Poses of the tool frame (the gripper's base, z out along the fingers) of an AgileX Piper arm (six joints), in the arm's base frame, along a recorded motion.
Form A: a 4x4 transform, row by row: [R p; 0 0 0 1], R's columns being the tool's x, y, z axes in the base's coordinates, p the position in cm. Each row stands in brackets.
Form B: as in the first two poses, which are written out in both.
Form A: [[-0.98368, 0.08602, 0.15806, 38.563], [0.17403, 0.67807, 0.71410, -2.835], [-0.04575, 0.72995, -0.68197, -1.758], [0, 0, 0, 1]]
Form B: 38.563, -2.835, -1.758; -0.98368, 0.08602, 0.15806; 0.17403, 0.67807, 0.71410; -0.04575, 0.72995, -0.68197
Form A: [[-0.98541, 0.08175, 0.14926, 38.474], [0.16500, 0.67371, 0.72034, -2.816], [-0.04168, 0.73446, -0.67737, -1.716], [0, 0, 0, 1]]
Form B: 38.474, -2.816, -1.716; -0.98541, 0.08175, 0.14926; 0.16500, 0.67371, 0.72034; -0.04168, 0.73446, -0.67737
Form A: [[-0.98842, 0.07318, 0.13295, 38.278], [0.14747, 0.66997, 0.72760, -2.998], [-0.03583, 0.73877, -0.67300, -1.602], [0, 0, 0, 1]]
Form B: 38.278, -2.998, -1.602; -0.98842, 0.07318, 0.13295; 0.14747, 0.66997, 0.72760; -0.03583, 0.73877, -0.67300
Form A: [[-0.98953, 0.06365, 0.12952, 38.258], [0.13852, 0.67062, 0.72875, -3.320], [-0.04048, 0.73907, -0.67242, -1.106], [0, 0, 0, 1]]
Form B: 38.258, -3.320, -1.106; -0.98953, 0.06365, 0.12952; 0.13852, 0.67062, 0.72875; -0.04048, 0.73907, -0.67242
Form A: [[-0.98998, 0.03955, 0.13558, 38.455], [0.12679, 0.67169, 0.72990, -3.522], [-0.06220, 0.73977, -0.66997, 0.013], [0, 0, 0, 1]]
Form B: 38.455, -3.522, 0.013; -0.98998, 0.03955, 0.13558; 0.12679, 0.67169, 0.72990; -0.06220, 0.73977, -0.66997
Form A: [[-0.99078, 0.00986, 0.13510, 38.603], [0.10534, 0.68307, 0.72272, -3.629], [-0.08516, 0.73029, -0.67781, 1.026], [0, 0, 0, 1]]
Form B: 38.603, -3.629, 1.026; -0.99078, 0.00986, 0.13510; 0.10534, 0.68307, 0.72272; -0.08516, 0.73029, -0.67781
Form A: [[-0.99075, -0.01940, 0.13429, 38.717], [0.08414, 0.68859, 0.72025, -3.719], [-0.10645, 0.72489, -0.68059, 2.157], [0, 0, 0, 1]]
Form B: 38.717, -3.719, 2.157; -0.99075, -0.01940, 0.13429; 0.08414, 0.68859, 0.72025; -0.10645, 0.72489, -0.68059
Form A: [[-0.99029, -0.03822, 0.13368, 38.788], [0.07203, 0.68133, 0.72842, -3.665], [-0.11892, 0.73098, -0.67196, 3.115], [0, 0, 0, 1]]
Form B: 38.788, -3.665, 3.115; -0.99029, -0.03822, 0.13368; 0.07203, 0.68133, 0.72842; -0.11892, 0.73098, -0.67196
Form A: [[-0.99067, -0.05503, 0.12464, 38.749], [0.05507, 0.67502, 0.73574, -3.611], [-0.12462, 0.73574, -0.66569, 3.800], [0, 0, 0, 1]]
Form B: 38.749, -3.611, 3.800; -0.99067, -0.05503, 0.12464; 0.05507, 0.67502, 0.73574; -0.12462, 0.73574, -0.66569
